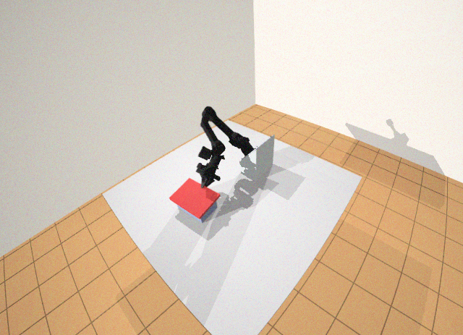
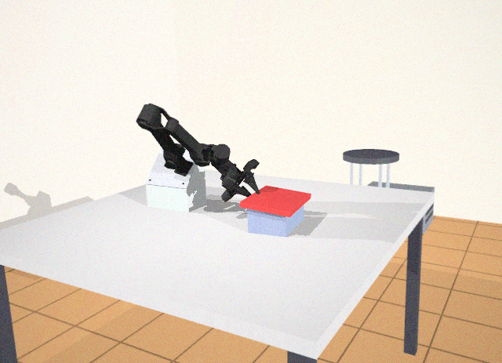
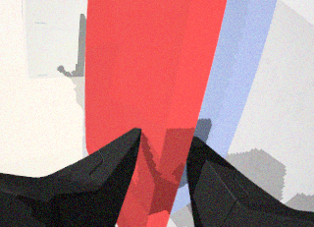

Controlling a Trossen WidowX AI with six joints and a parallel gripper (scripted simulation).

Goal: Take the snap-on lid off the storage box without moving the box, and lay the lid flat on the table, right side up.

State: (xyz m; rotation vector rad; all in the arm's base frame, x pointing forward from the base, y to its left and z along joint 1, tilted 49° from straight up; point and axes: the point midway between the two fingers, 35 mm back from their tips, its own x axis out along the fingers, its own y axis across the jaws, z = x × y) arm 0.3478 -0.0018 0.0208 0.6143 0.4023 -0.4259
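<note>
The red lid lies 70 mm ahead of my gripper tip and 20 mm to the left of it. Also, from my gripper tip: pale blue storage box 70 mm ahead, 50 mm below, 20 mm to the left.
</note>
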